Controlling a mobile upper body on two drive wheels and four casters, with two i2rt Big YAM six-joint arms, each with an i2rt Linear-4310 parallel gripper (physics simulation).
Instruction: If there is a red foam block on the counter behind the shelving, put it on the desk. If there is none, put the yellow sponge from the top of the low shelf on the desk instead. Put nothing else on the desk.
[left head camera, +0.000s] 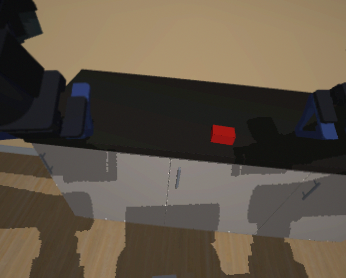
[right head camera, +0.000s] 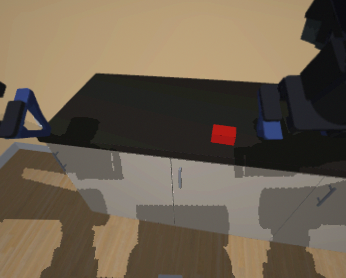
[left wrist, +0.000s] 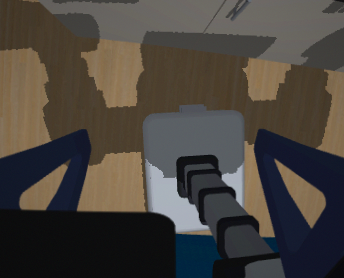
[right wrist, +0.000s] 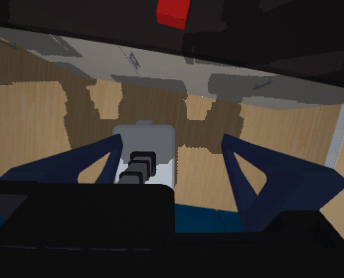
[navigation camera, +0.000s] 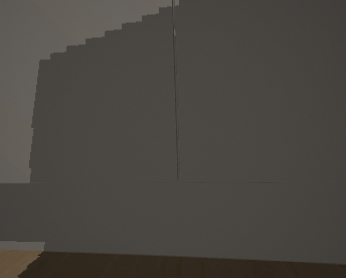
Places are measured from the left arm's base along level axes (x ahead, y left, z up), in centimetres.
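Pixels of known places: left gripper, fingertip midpoint: (left head camera: 59, 132) (right head camera: 23, 132) (left wrist: 172, 138); right gripper, fingertip midpoint: (left head camera: 321, 132) (right head camera: 289, 131) (right wrist: 172, 139).
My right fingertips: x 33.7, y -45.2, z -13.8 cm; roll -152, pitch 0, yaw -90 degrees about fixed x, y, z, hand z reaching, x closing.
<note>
Behind a point stands the place of what it marks.
A red foam block (left head camera: 223, 135) @[z -45.6, x 66.7, y -44.6 cm] (right head camera: 224, 135) @[z -45.5, x 66.6, y -45.1 cm] (right wrist: 173, 14) @[z -45.5, x 66.8, y -45.5 cm] lies on the black counter top (left head camera: 150, 110) @[z -50.0, x 88.8, y -15.6 cm] (right head camera: 150, 110) @[z -50.0, x 89.2, y -13.6 cm] (right wrist: 100, 25) @[z -50.0, x 66.5, y -21.7 cm], near its front edge. My left gripper (left head camera: 82, 111) (right head camera: 25, 116) (left wrist: 172, 138) @[z -13.8, x 33.5, y -2.8 cm] is open and empty, left of the block and apart from it. My right gripper (left head camera: 319, 117) (right head camera: 270, 114) (right wrist: 172, 139) @[z -13.8, x 33.7, y -45.2 cm] is open and empty, right of the block and apart from it. The desk, the low shelf and the yellow sponge do not show in these views.
Grey cabinet doors (left head camera: 135, 185) @[z -80.6, x 67.2, y -7.9 cm] (right head camera: 140, 185) @[z -81.8, x 67.3, y -7.3 cm] (navigation camera: 100, 125) @[z -116.2, x 66.7, y -11.5 cm] with handles stand below the counter top, close in front of my base (left wrist: 192, 135) @[z -115.0, x 20.9, y -20.8 cm] (right wrist: 145, 137) @[z -115.0, x 22.2, y -24.3 cm]. A beige wall (left head camera: 200, 40) @[z -27.6, x 121.8, y -42.1 cm] (right head camera: 200, 40) @[z -28.8, x 122.3, y -38.9 cm] rises behind the counter. A blue surface (left wrist: 192, 255) @[z -118.1, x -47.3, y -19.0 cm] (right wrist: 205, 215) @[z -127.5, x -56.6, y -80.5 cm] shows behind my base.
</note>
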